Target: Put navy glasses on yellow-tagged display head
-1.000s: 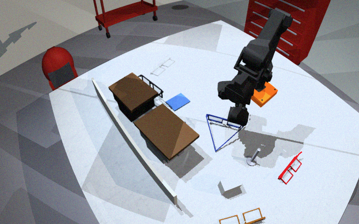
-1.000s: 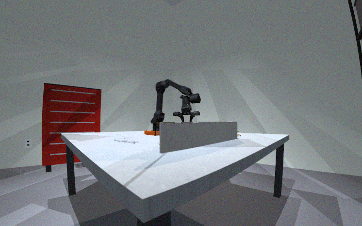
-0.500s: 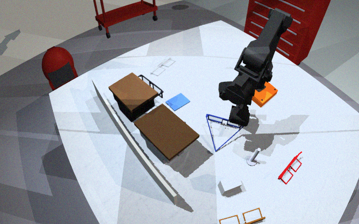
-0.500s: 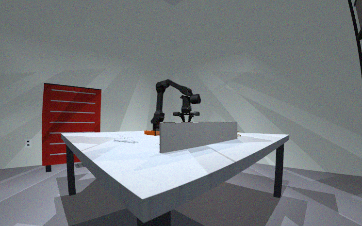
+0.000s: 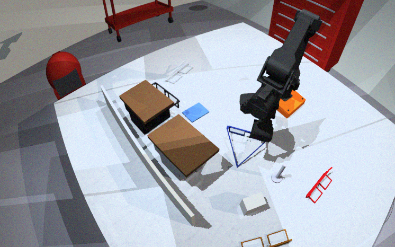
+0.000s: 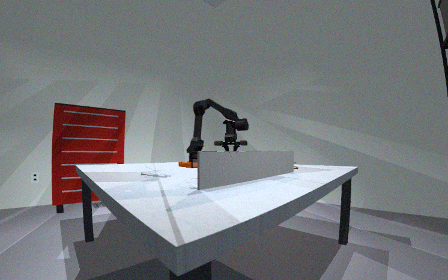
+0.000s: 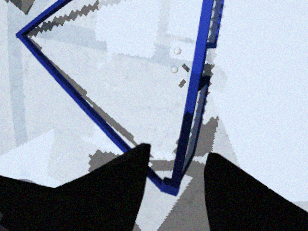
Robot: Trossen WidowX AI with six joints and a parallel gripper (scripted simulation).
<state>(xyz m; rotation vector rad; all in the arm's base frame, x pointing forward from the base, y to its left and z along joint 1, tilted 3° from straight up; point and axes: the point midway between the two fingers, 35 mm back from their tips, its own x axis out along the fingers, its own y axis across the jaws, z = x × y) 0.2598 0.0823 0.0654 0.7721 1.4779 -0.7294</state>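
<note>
My gripper tip is now 15 cm to the right of the grey post, 4 cm short of it and 4 cm above it. From my gripper tip the other things lie so: white block 17 cm to the left, 17 cm ahead, 4 cm below; then long panel 35 cm ahead, 19 cm to the right, 1 cm below; then blue pad 23 cm to the right, 9 cm ahead, 6 cm below.
</note>
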